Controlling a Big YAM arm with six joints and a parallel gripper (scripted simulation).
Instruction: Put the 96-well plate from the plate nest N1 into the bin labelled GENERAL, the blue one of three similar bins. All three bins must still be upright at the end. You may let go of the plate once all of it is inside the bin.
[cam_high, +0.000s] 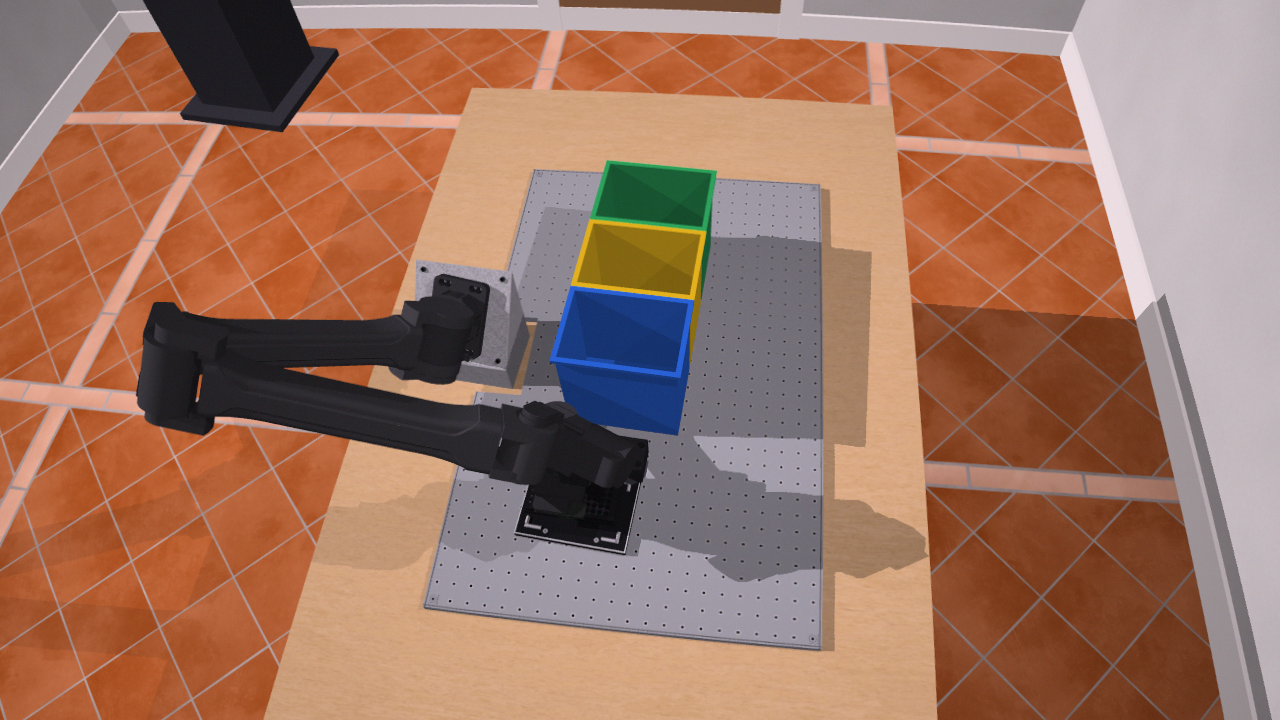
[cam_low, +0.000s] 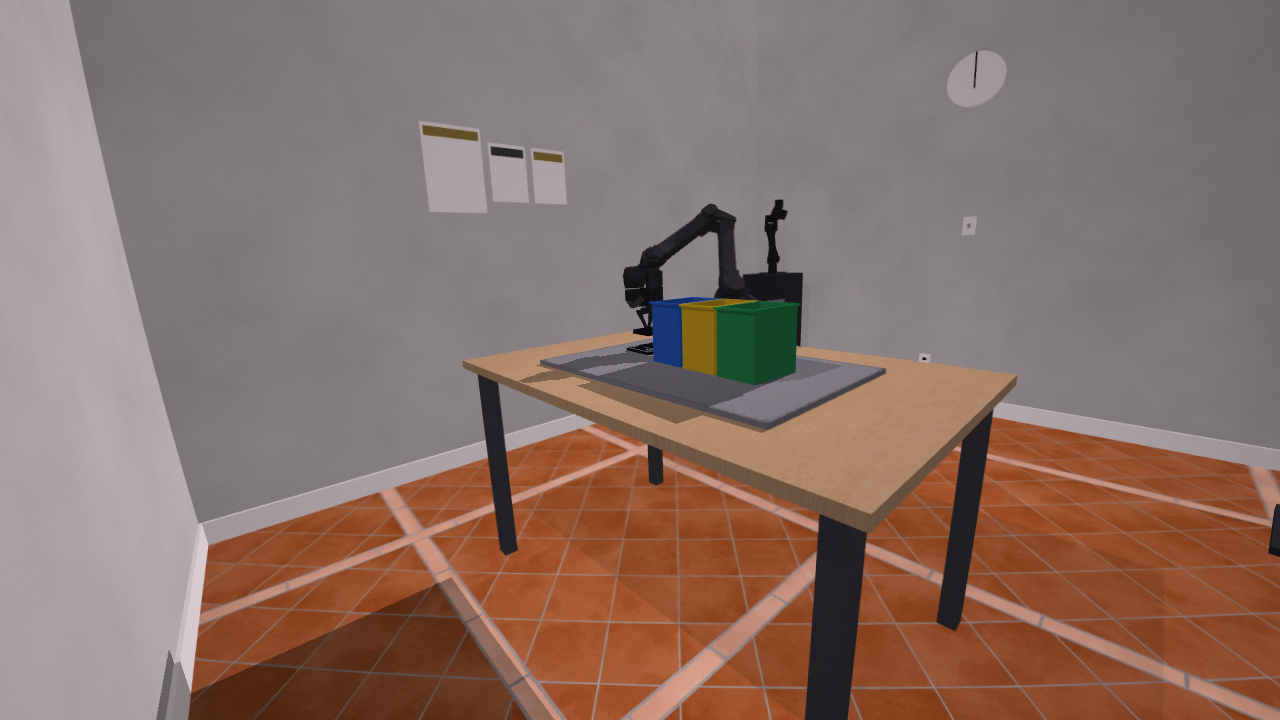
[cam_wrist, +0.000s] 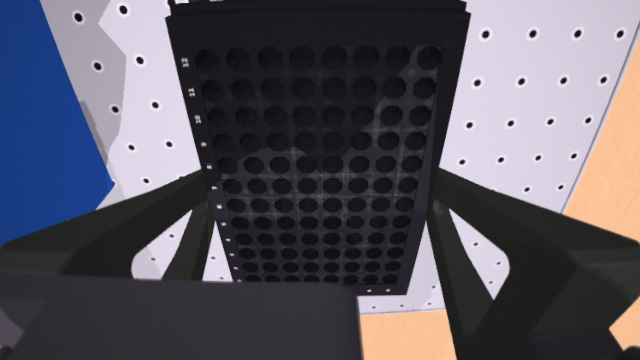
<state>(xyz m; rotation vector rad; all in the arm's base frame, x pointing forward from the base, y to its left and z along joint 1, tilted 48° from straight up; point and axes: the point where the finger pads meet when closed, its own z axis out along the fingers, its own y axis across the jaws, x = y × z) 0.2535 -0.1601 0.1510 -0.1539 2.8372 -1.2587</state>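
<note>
Now: the plate nest N1 6 cm below my hand. From my hand the other things lie so: yellow bin (33 cm to the left, 2 cm above, 1 cm ahead); blue bin (20 cm to the left, 2 cm ahead, 2 cm above); black 96-well plate (right at my hand).
</note>
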